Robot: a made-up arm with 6 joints. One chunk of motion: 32 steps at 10 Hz.
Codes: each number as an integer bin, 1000 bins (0 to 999) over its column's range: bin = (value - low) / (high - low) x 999, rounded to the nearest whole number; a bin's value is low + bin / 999 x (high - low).
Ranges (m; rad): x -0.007..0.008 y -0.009..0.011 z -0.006..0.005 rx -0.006..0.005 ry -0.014..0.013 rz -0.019..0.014
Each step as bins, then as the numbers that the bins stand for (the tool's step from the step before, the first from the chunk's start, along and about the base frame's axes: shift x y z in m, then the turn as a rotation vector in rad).
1 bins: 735 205 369 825 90 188
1 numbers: 0.00404 -0.00490 -0.00194 0.00308 -0.01157 -0.01279
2 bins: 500 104 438 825 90 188
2 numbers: 0.00051 -0.00692 -0.00118 0.00308 -0.01157 -0.01279
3 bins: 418 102 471 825 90 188
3 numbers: -0.00072 -0.00696 -0.00081 0.00308 -0.01157 -0.01279
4 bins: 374 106 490 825 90 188
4 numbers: -0.00138 -0.00688 -0.00060 0.00308 -0.01157 -0.01279
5 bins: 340 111 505 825 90 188
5 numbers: -0.00189 -0.00678 -0.00044 0.00308 -0.01157 -0.01279
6 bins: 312 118 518 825 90 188
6 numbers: -0.00232 -0.00664 -0.00030 0.00308 -0.01157 -0.01279
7 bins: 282 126 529 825 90 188
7 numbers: -0.00277 -0.00648 -0.00018 0.00308 -0.01157 -0.01279
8 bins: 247 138 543 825 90 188
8 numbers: -0.00329 -0.00624 -0.00002 0.00308 -0.01157 -0.01279
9 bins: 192 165 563 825 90 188
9 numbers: -0.00412 -0.00570 0.00020 0.00308 -0.01157 -0.01279
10 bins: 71 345 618 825 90 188
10 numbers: -0.00593 -0.00209 0.00080 0.00308 -0.01157 -0.01279
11 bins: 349 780 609 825 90 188
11 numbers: -0.00176 0.00662 0.00071 0.00308 -0.01157 -0.01279
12 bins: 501 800 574 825 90 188
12 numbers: 0.00052 0.00702 0.00032 0.00308 -0.01157 -0.01279
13 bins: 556 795 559 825 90 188
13 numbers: 0.00135 0.00692 0.00016 0.00308 -0.01157 -0.01279
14 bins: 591 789 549 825 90 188
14 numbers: 0.00187 0.00680 0.00005 0.00308 -0.01157 -0.01279
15 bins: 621 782 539 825 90 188
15 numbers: 0.00232 0.00666 -0.00007 0.00308 -0.01157 -0.01279
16 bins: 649 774 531 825 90 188
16 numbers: 0.00274 0.00650 -0.00015 0.00308 -0.01157 -0.01279
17 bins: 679 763 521 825 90 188
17 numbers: 0.00320 0.00628 -0.00026 0.00308 -0.01157 -0.01279
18 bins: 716 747 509 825 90 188
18 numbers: 0.00375 0.00595 -0.00040 0.00308 -0.01157 -0.01279
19 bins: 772 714 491 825 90 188
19 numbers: 0.00459 0.00529 -0.00059 0.00308 -0.01157 -0.01279
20 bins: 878 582 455 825 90 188
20 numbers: 0.00618 0.00265 -0.00099 0.00308 -0.01157 -0.01279
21 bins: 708 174 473 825 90 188
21 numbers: 0.00363 -0.00552 -0.00079 0.00308 -0.01157 -0.01279
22 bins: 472 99 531 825 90 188
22 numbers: 0.00009 -0.00702 -0.00015 0.00308 -0.01157 -0.01279
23 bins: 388 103 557 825 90 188
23 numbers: -0.00117 -0.00694 0.00013 0.00308 -0.01157 -0.01279
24 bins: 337 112 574 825 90 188
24 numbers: -0.00194 -0.00676 0.00032 0.00308 -0.01157 -0.01279
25 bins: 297 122 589 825 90 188
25 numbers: -0.00254 -0.00656 0.00049 0.00308 -0.01157 -0.01279
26 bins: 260 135 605 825 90 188
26 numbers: -0.00310 -0.00630 0.00066 0.00308 -0.01157 -0.01279
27 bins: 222 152 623 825 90 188
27 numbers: -0.00367 -0.00596 0.00086 0.00308 -0.01157 -0.01279
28 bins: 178 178 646 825 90 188
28 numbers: -0.00433 -0.00544 0.00111 0.00308 -0.01157 -0.01279
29 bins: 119 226 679 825 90 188
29 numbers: -0.00521 -0.00448 0.00148 0.00308 -0.01157 -0.01279
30 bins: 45 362 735 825 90 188
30 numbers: -0.00632 -0.00175 0.00209 0.00308 -0.01157 -0.01279
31 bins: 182 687 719 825 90 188
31 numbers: -0.00427 0.00475 0.00192 0.00308 -0.01157 -0.01279
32 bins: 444 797 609 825 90 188
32 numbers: -0.00033 0.00696 0.00071 0.00308 -0.01157 -0.01279
